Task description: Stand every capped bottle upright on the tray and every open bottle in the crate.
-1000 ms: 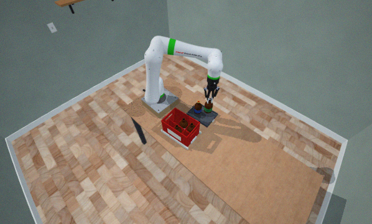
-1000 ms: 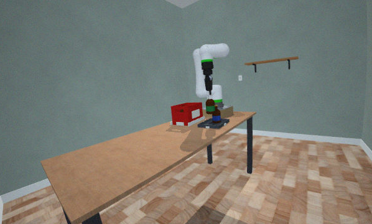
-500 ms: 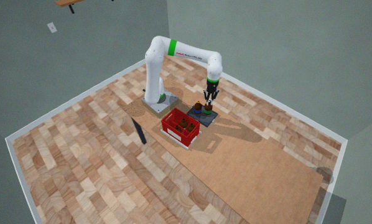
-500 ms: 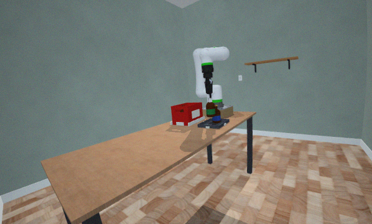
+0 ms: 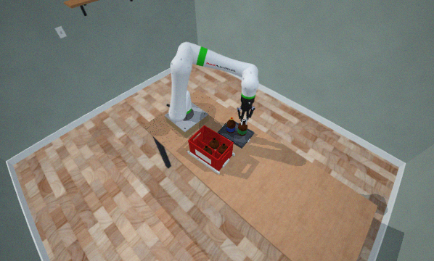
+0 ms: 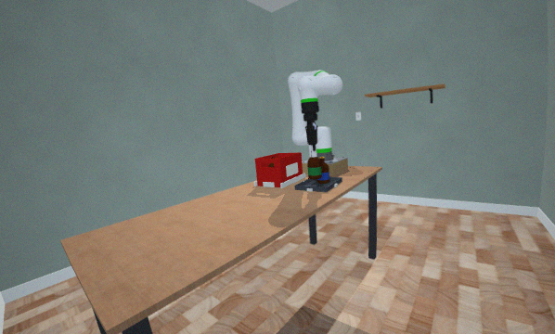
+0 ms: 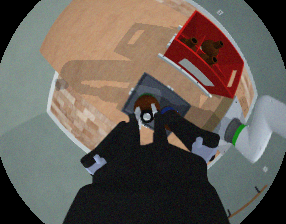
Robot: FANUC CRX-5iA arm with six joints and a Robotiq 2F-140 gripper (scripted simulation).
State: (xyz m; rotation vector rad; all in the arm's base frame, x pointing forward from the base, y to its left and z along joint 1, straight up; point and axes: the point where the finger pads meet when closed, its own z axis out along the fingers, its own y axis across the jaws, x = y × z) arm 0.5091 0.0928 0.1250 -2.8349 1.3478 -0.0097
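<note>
Now: hand 110 mm past the capped brown bottle, 20 mm to the right of it and 130 mm above it. Round my hand: crate 130 mm behind, 280 mm to the right, 130 mm below; then dark tray 60 mm behind, 10 mm to the left, 200 mm below.
</note>
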